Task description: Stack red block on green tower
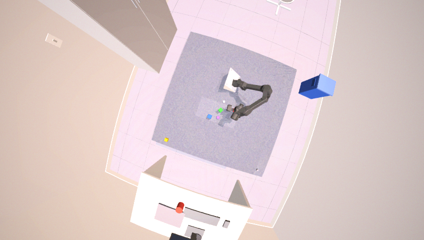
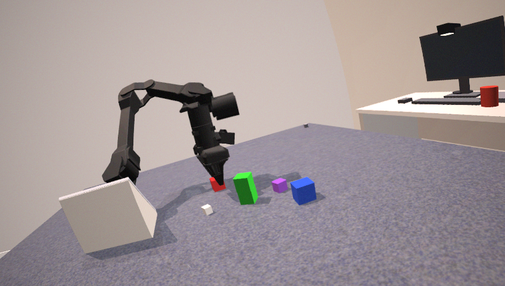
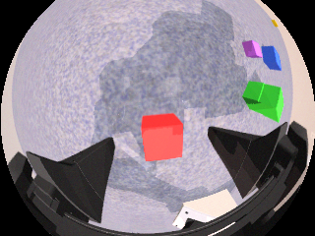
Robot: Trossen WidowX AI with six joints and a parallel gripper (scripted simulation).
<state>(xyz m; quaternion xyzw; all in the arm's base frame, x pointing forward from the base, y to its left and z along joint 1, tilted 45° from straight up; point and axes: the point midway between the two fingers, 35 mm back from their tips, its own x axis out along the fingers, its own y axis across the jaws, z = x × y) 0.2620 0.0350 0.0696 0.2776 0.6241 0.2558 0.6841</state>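
The red block lies 1 cm below my gripper tip. Round my gripper tip: purple block 15 cm to the right, 11 cm ahead, 1 cm below; small white cube 13 cm to the right, 6 cm behind, 2 cm below; blue block 24 cm to the right, 12 cm ahead.
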